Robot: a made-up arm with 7 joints.
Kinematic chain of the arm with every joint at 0, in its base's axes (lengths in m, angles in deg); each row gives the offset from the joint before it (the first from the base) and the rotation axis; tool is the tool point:
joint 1: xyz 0 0 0.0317 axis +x
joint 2: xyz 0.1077 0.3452 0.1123 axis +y
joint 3: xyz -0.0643 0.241 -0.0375 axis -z
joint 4: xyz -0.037 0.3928 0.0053 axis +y
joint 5: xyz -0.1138 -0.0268 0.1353 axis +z
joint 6: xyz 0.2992 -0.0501 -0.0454 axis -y
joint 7: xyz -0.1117 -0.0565 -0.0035 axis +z
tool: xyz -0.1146 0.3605 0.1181
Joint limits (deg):
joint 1: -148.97..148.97
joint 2: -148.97..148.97
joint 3: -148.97..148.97
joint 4: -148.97..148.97
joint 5: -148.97..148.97
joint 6: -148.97..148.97
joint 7: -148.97..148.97
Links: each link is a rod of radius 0.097 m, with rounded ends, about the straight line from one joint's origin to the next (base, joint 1, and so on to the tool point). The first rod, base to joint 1, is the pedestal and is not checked.
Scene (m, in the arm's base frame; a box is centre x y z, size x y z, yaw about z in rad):
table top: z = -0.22
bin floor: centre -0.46 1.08 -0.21 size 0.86 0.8 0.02 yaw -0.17
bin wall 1: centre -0.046 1.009 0 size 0.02 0.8 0.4 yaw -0.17
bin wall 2: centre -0.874 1.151 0 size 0.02 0.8 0.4 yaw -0.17
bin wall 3: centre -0.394 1.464 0 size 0.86 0.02 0.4 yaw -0.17
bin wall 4: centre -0.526 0.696 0 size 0.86 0.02 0.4 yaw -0.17
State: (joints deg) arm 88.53 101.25 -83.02 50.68 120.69 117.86 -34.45
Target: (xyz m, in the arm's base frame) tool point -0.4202 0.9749 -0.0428
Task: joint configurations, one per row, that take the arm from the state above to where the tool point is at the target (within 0.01 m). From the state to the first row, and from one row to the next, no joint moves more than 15 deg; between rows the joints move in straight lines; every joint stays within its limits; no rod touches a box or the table.
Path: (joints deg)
1: 83.31 87.84 -75.42 41.33 119.15 117.14 -28.12
2: 78.09 74.43 -67.82 31.99 117.61 116.42 -21.79
3: 72.86 61.01 -60.23 22.64 116.07 115.69 -15.46
4: 67.64 47.60 -52.63 13.30 114.52 114.97 -9.13
5: 62.42 34.19 -45.03 3.95 112.98 114.25 -2.79
6: 57.20 20.78 -37.43 -5.40 111.44 113.53 3.54
7: 51.97 7.37 -29.84 -14.74 109.90 112.81 9.87
8: 46.75 -6.05 -22.24 -24.09 108.36 112.09 16.20
9: 34.99 -9.49 -27.36 -24.07 111.96 111.29 15.41
10: 23.24 -12.93 -32.49 -24.06 115.55 110.50 14.63

